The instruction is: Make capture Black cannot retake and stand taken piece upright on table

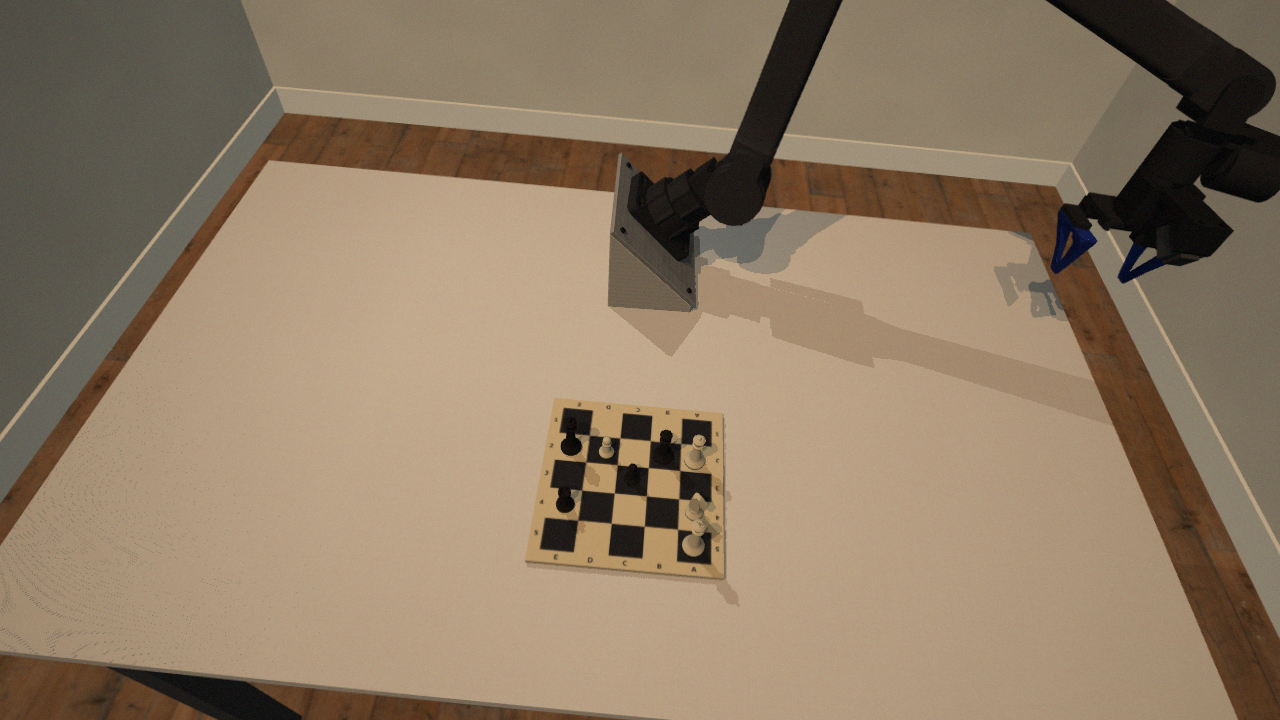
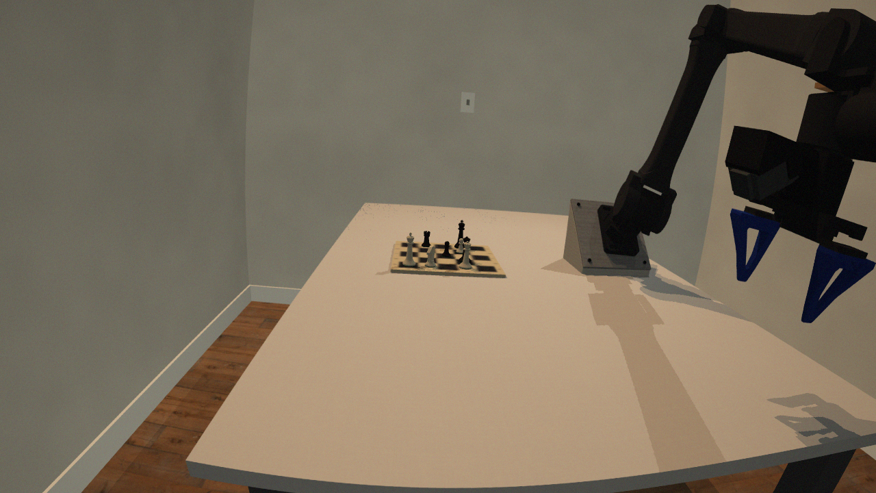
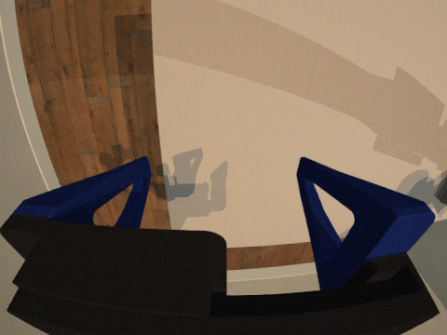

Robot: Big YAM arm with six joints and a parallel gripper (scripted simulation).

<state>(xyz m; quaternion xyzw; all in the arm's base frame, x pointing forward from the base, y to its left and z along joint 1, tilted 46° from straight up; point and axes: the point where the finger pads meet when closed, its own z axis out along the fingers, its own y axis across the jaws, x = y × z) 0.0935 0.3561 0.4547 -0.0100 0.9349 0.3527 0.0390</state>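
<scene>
My gripper is now 570 mm to the left of the black pawn, 300 mm short of it and 130 mm above it. Round my hand: white pawn: 610 mm to the right, 260 mm ahead, 130 mm below; then white king: 500 mm to the right, 370 mm ahead, 110 mm below; then chessboard: 570 mm to the right, 300 mm ahead, 140 mm below.
</scene>
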